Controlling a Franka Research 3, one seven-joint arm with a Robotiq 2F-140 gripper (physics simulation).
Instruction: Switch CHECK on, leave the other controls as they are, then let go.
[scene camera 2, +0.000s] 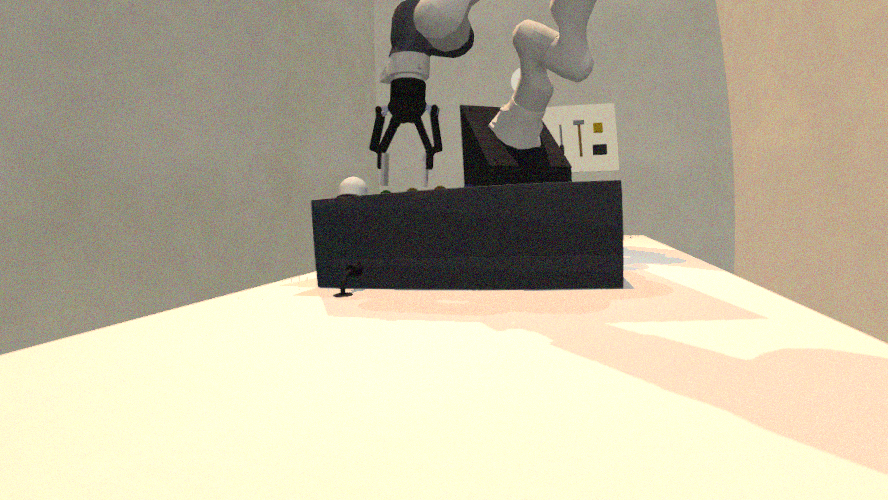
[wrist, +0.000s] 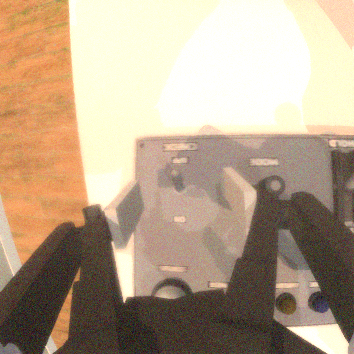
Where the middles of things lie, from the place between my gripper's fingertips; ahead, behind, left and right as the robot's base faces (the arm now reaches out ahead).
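I can see the control panel (scene camera 2: 562, 235), and it is 180 mm to the left of my hand, 90 mm ahead of it and 80 mm below it.
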